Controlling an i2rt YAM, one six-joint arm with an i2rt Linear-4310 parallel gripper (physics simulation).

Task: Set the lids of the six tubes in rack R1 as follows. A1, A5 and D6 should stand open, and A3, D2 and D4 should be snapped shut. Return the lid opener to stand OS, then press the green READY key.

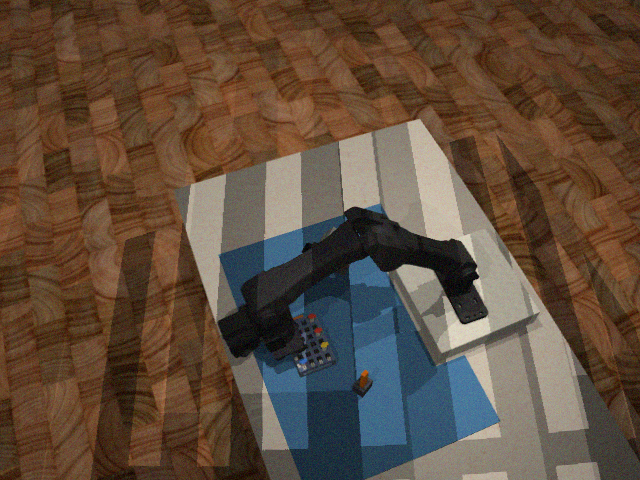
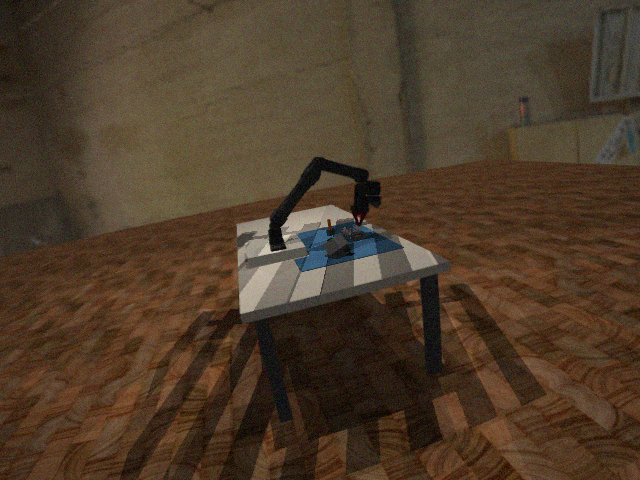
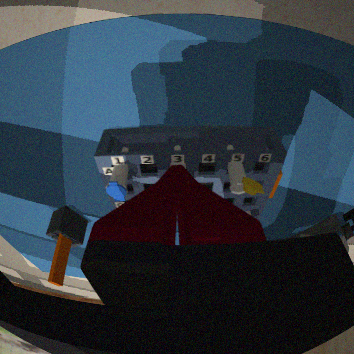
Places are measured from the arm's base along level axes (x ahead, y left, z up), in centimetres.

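Where they show: gripper, fingertip midpoint: [image 1: 291, 348] [image 2: 358, 226] [image 3: 176, 174]; arm's base, link origin: [image 1: 457, 286] [image 2: 277, 244].
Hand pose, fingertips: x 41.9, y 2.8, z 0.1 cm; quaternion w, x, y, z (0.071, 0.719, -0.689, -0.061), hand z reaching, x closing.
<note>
Each offset is from my fingertips to the top centre of the thing. "pt": to the spot under its first point. Level surfaces: height alone.
My gripper [image 2: 359, 223] [image 3: 176, 174] is shut and empty, its dark red fingertips together above the A3 area of rack R1 {dx -3.9, dy -1.7, dz +1.7 cm} [image 1: 316, 368] [image 3: 195, 137]; they hide the A3 lid. At A1 a blue lid {dx -1.5, dy +3.7, dz +0.2 cm} [image 1: 303, 361] [image 3: 116, 191] appears to cover the tube's top. At A5 a yellow lid {dx +0.1, dy -4.3, dz +1.4 cm} [image 3: 253, 186] is swung off beside the tube's pale rim. Two red lids [image 1: 312, 316] [image 1: 318, 330] and a yellow lid {dx -7.1, dy +1.5, dz +0.2 cm} [image 1: 324, 344] show along the rack's other long side; their state is too small to tell. The lid opener {dx -12.4, dy +12.1, dz +3.8 cm} [image 1: 363, 378] [image 2: 329, 224] [image 3: 60, 260] stands upright in its dark stand [image 1: 362, 388] [image 3: 67, 225]. The green READY key cannot be made out.
A slim orange piece {pt dx -3.6, dy -8.3, dz -2.3 cm} [image 3: 275, 185] shows at the rack's column 6 end. A grey slanted box {dx -17.7, dy -22.3, dz +3.7 cm} [image 2: 337, 244] stands on the blue mat {dz -4.6 cm} [image 1: 382, 423]. The arm's base sits on a pale raised slab [image 1: 496, 263]. The striped table {dz -5.0 cm} [image 2: 279, 304] has its edge near the rack.
</note>
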